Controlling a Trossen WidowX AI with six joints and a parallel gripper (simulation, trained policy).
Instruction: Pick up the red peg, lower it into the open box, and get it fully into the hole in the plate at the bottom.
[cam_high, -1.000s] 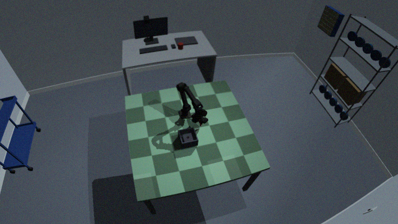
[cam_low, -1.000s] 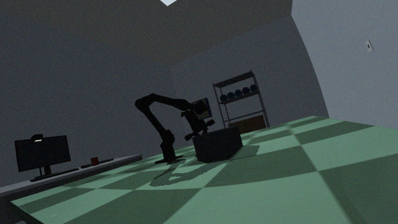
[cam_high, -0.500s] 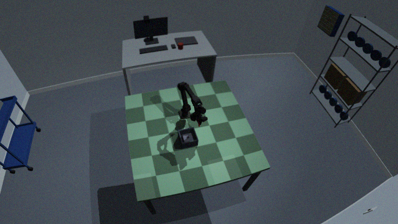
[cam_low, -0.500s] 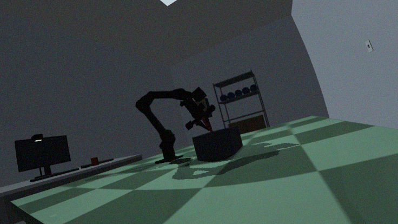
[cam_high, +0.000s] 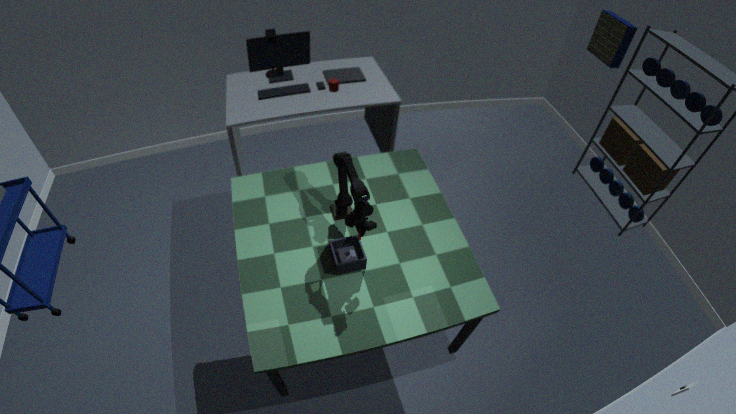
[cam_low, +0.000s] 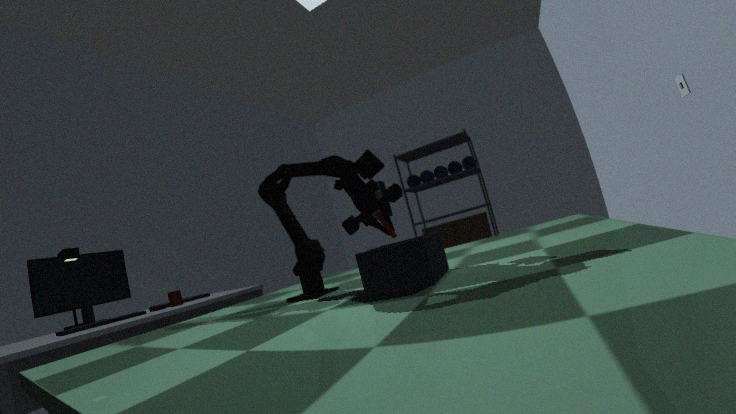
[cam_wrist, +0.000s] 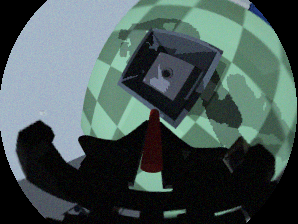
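Now: gripper tip 10 cm above the dark grey box, 8 cm to the left of it and 6 cm short of it. Also, from my gripper tip: red peg 2 cm above, 1 cm to the right, 1 cm behind.
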